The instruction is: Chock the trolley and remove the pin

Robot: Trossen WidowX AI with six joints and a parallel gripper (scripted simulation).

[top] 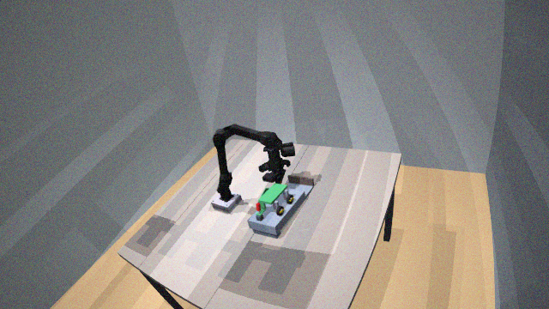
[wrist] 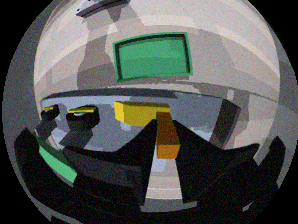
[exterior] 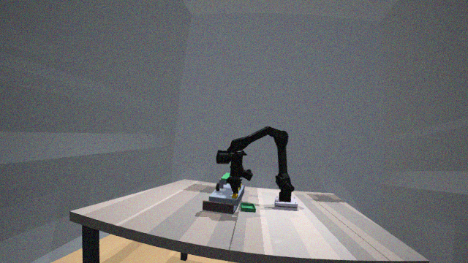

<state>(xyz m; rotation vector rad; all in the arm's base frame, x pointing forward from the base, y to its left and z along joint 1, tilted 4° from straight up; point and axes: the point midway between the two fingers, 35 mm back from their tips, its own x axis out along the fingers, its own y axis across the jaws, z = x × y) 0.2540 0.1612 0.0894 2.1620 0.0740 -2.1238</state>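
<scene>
Right now the red-headed stop pin is 240 mm to the right of my gripper tip, 70 mm ahead of it and 40 mm above it. Also, from my gripper tip: yellow chock: 20 mm to the right, 10 mm below; then trolley: 140 mm to the right, 70 mm ahead, 20 mm above; then dark end wall: 130 mm to the left, 50 mm below, 40 mm ahead.
</scene>
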